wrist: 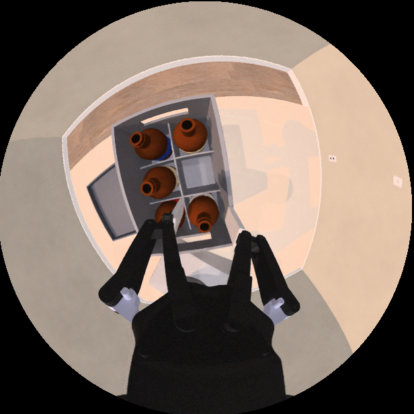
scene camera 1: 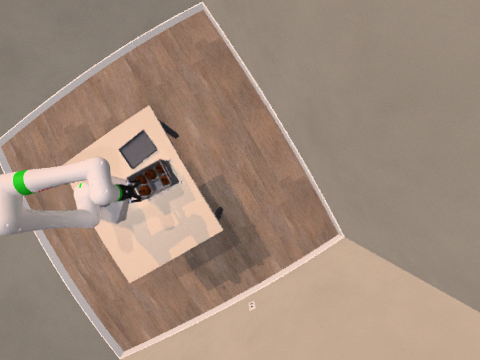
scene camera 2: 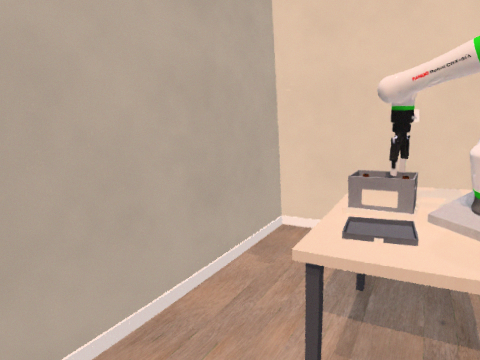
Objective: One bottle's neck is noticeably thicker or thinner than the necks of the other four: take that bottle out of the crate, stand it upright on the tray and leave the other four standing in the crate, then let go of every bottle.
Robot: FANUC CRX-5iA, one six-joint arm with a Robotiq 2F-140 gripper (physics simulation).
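Frame: origin at the arm's base, x back, y up, z left, level; centimetres.
Seen in the pictures: gripper, between the fingertips: (scene camera 1: 144, 190) (scene camera 2: 397, 173).
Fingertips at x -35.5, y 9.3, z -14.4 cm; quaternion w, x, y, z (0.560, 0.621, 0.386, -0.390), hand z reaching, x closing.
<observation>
Pixels of each thing's top centre, then the offset from my fingertips to it. "pt": a spot on its surface instead. Level surfaces: height alone.
- grey crate, centre of its top: (scene camera 2: 383, 174) (scene camera 1: 148, 180) dy +0.4, dx -5.8, dz +4.2 cm
- dark tray, a spot on its surface: (scene camera 2: 380, 230) (scene camera 1: 138, 151) pt dy -16.6, dx -3.6, dz +31.5 cm
- light table, height of its surface: dy -17.2 cm
The grey crate (scene camera 1: 173, 172) (scene camera 2: 355, 192) (wrist: 131, 185) holds five brown bottles. In the wrist view they are the upper-left bottle (wrist: 152, 144), upper-right bottle (wrist: 191, 137), middle-left bottle (wrist: 162, 181), lower-left bottle (wrist: 162, 212), partly hidden by a finger, and lower-right bottle (wrist: 202, 207). The middle-right compartment (wrist: 197, 172) is empty. I cannot tell surely which neck differs. My gripper (scene camera 1: 138, 191) (scene camera 2: 398, 171) (wrist: 205, 209) is partly open and empty, pointing down at the crate's top, its fingers on either side of the lower-right bottle in the wrist view. The dark tray (scene camera 1: 138, 149) (scene camera 2: 380, 230) (wrist: 107, 200) is bare.
The crate and tray stand side by side on the light table (scene camera 1: 132, 265) (scene camera 2: 440, 265). The crate's walls and thin dividers (wrist: 174, 150) surround the bottles. The robot's base plate (scene camera 1: 116, 211) (scene camera 2: 455, 217) is on the table at the crate's other end.
</observation>
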